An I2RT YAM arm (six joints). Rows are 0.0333 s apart.
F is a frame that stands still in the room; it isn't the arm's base.
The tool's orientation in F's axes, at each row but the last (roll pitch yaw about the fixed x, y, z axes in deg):
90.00 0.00 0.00
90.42 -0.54 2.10
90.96 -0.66 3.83
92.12 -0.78 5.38
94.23 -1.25 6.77
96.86 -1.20 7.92
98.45 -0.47 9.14
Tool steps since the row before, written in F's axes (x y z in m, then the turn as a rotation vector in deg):
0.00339 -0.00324 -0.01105 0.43 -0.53 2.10
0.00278 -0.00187 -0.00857 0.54 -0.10 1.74
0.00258 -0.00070 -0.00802 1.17 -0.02 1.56
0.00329 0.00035 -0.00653 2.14 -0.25 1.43
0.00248 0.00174 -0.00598 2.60 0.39 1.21
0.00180 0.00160 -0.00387 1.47 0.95 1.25
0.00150 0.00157 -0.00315 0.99 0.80 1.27
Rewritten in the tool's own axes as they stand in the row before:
0.00339 -0.01105 0.00324 0.43 2.10 0.53
0.00263 -0.00858 0.00203 0.55 1.74 0.11
0.00243 -0.00803 0.00101 1.18 1.55 0.07
0.00322 -0.00657 0.00020 2.13 1.42 0.40
0.00254 -0.00613 -0.00099 2.65 1.14 -0.17
0.00192 -0.00404 -0.00086 1.61 1.12 -0.88
0.00170 -0.00332 -0.00083 1.11 1.15 -0.81

